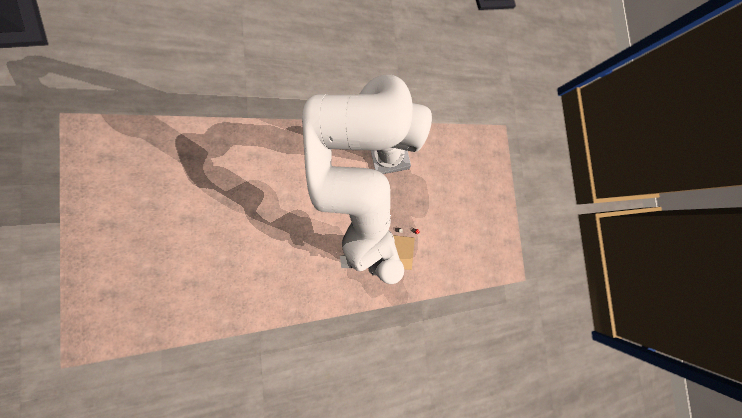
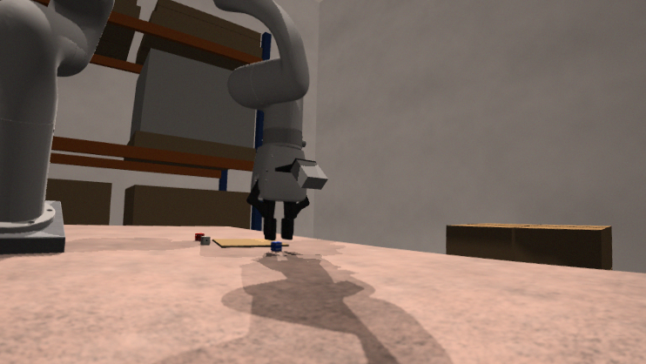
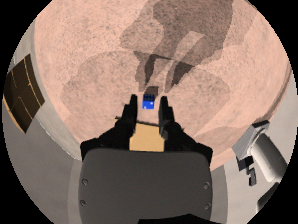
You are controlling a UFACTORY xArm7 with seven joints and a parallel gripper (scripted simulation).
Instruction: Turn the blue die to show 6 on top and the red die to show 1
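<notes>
Right now the blue die is 3 cm below my hand and 1 cm to the left of it. Round my hand: tan mat: 13 cm to the left, 4 cm below, 3 cm ahead; red die: 24 cm to the left, 3 cm below, 3 cm behind; white die: 17 cm to the left, 5 cm behind, 3 cm below.
</notes>
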